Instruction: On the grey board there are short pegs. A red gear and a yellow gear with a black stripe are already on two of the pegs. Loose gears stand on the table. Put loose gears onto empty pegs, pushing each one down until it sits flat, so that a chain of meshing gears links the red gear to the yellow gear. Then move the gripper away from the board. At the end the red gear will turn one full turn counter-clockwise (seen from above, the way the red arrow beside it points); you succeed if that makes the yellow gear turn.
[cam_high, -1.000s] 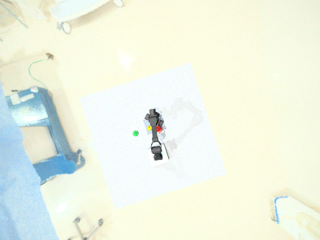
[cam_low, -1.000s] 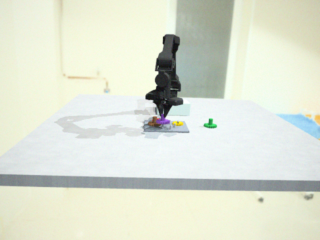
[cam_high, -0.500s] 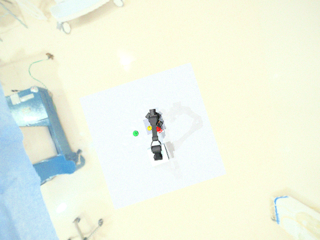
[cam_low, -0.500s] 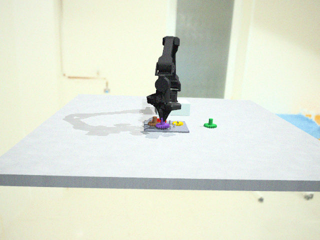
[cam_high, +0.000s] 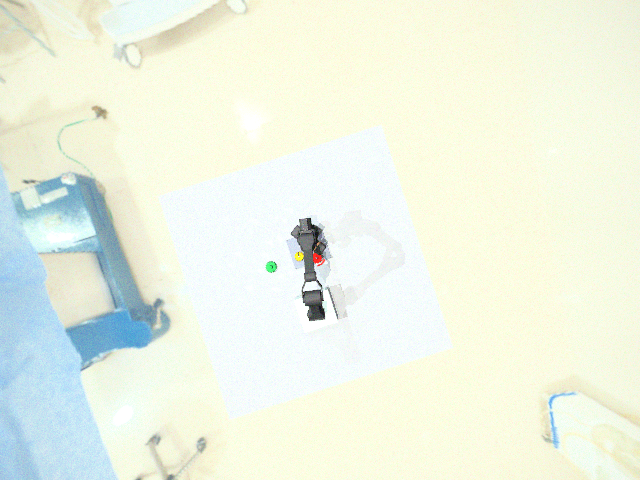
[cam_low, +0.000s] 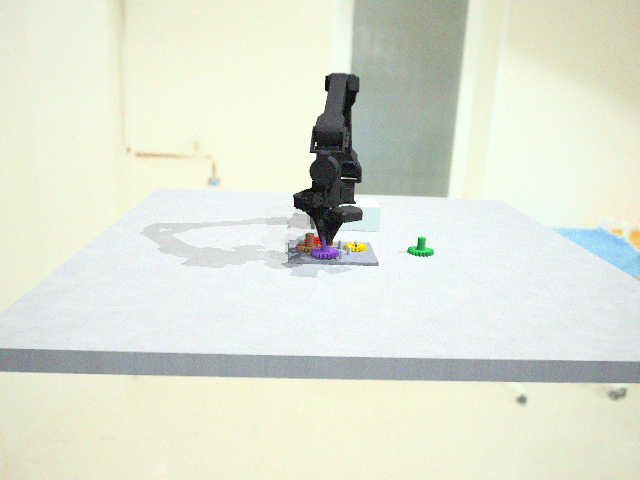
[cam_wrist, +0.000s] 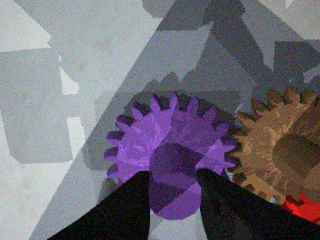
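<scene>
Right now the purple gear is 10 mm below my gripper tip. Round my gripper tip: brown gear (50 mm behind, 40 mm to the right, 20 mm below); then red gear (100 mm behind, 10 mm to the right, 20 mm below); then grey board (50 mm behind, 20 mm to the left, 40 mm below).
</scene>
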